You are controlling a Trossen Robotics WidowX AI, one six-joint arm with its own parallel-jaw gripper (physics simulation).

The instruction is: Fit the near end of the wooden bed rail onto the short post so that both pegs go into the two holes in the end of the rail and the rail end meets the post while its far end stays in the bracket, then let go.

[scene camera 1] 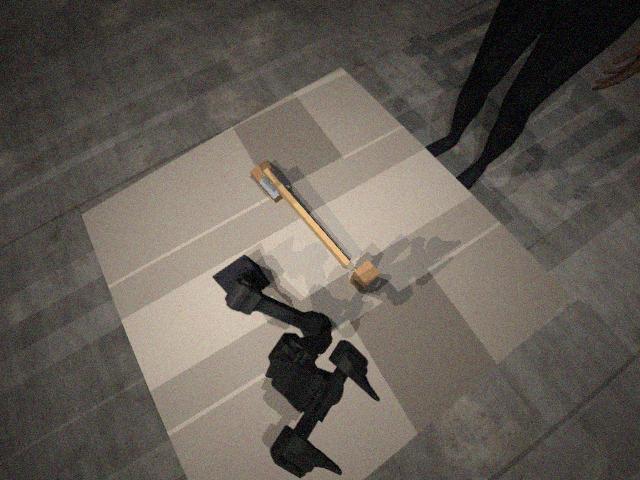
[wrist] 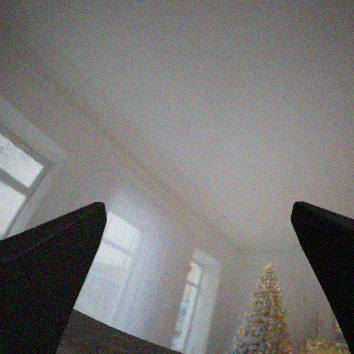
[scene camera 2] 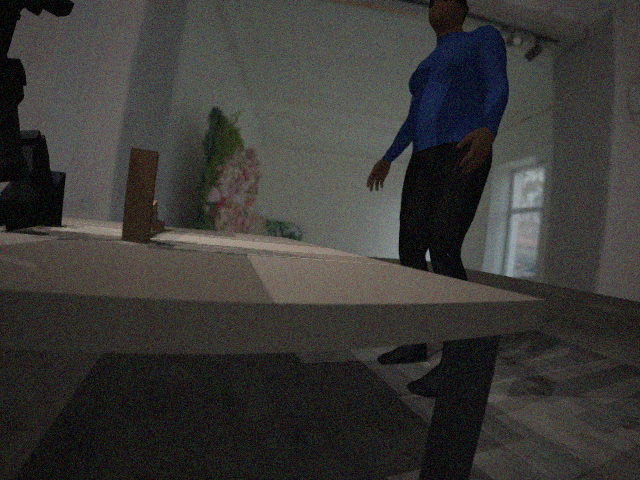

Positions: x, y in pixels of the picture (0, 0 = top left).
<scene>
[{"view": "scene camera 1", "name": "gripper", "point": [359, 433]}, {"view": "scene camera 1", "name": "wooden bed rail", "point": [341, 258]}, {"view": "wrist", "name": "gripper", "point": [200, 212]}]
</scene>
